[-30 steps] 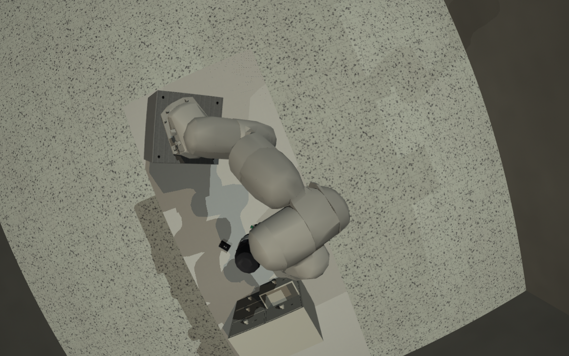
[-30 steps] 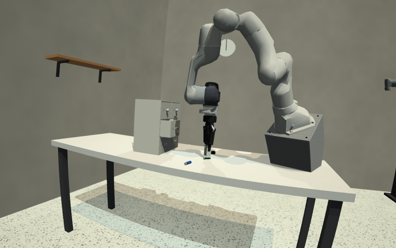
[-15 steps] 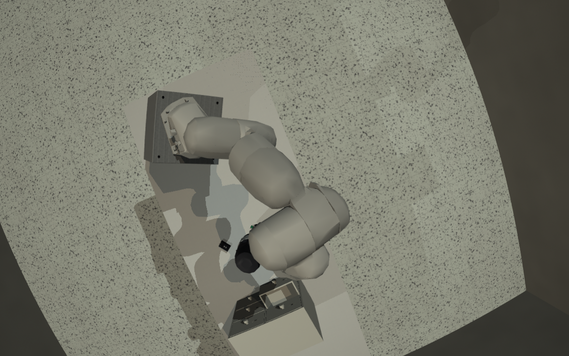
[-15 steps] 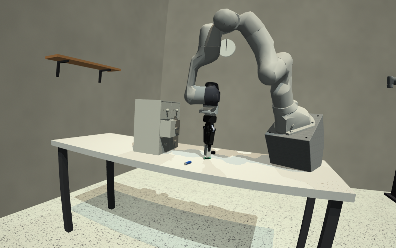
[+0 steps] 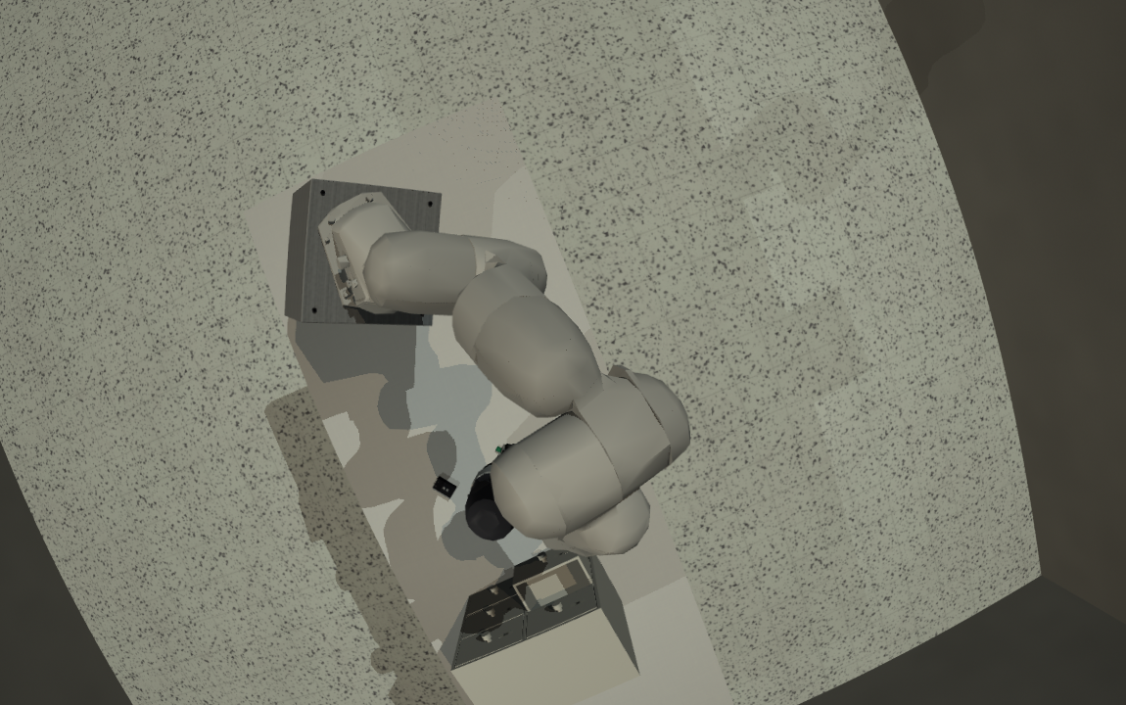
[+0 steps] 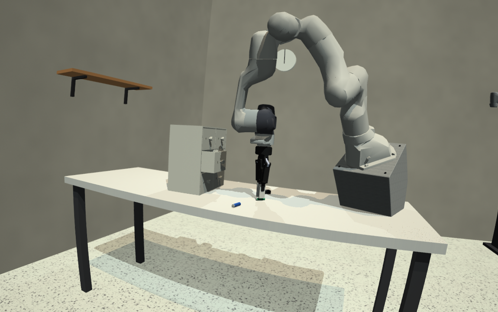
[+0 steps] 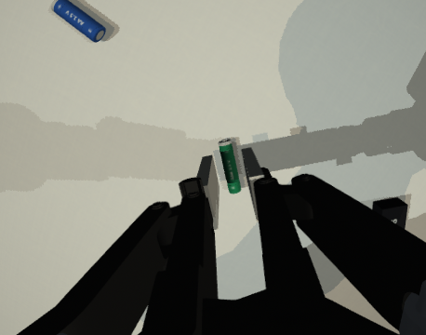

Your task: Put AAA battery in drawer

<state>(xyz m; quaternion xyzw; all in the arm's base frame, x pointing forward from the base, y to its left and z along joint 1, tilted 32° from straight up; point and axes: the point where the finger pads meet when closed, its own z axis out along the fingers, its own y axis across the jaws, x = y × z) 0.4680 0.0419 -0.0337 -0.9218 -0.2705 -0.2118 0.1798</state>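
My gripper is now 4 cm above the thin green battery. Also, from my hand: thicker blue battery: 16 cm to the left, 6 cm ahead, 4 cm below; then small black block: 17 cm to the right, 4 cm below.
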